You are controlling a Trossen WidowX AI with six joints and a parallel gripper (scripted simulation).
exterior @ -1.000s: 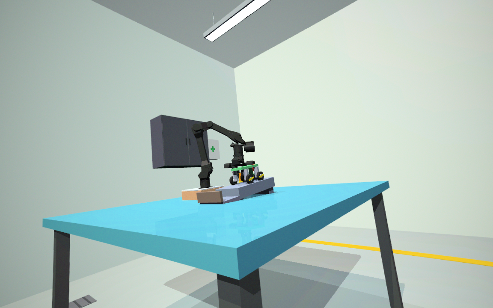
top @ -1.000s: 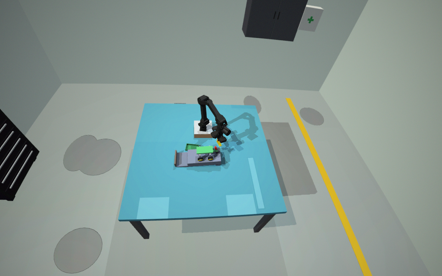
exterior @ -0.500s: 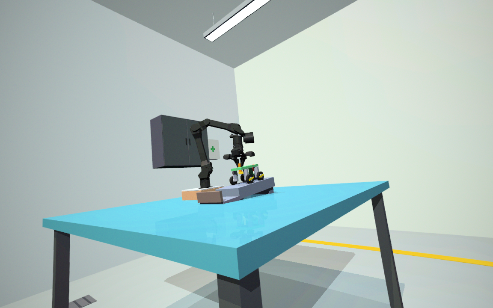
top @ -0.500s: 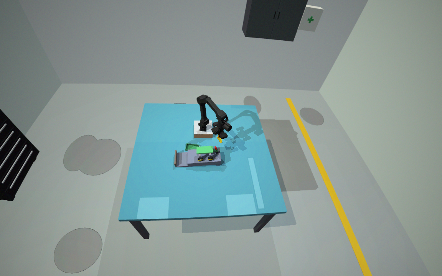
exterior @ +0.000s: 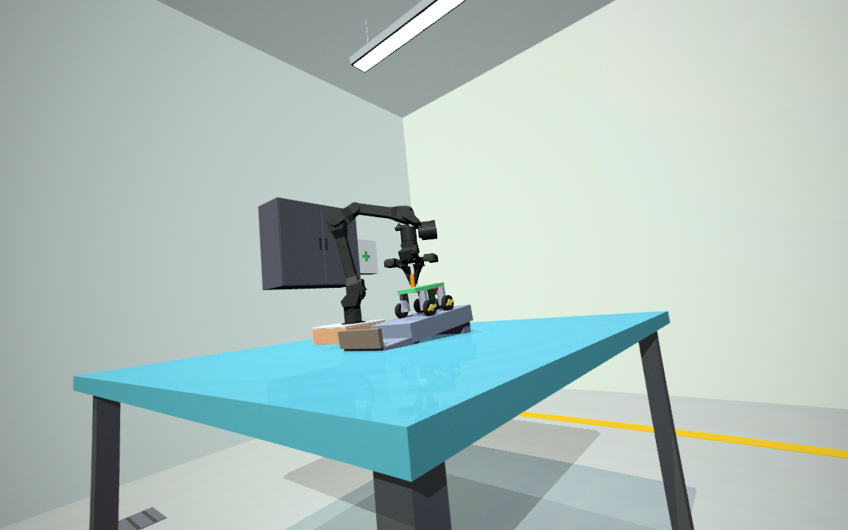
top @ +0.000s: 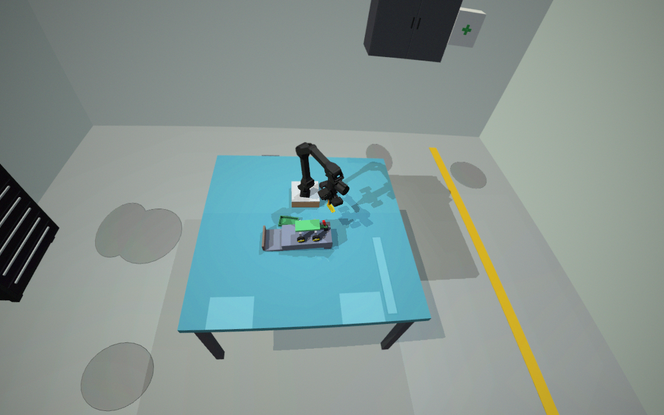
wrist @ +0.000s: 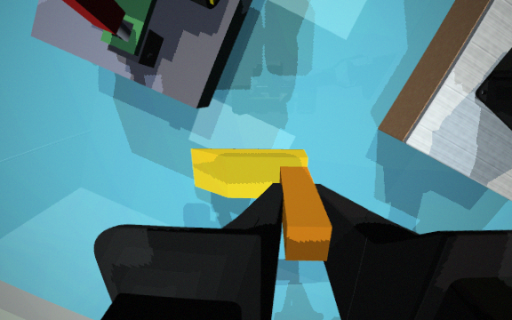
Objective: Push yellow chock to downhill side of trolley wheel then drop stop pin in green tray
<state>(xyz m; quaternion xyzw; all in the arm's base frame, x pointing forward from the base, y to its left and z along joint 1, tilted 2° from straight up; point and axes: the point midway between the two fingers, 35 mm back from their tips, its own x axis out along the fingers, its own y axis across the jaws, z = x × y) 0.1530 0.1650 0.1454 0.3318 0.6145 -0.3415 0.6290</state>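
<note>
Right now my gripper tip is 2 cm short of the yellow chock, 1 cm to the right of it and 1 cm above it. The rest, counted from my gripper tip: green-topped trolley (17 cm ahead, 11 cm to the right, 6 cm below); grey ramp (17 cm ahead, 11 cm to the right, 13 cm below); red-headed stop pin (14 cm ahead, 1 cm to the right, 5 cm below).
</note>
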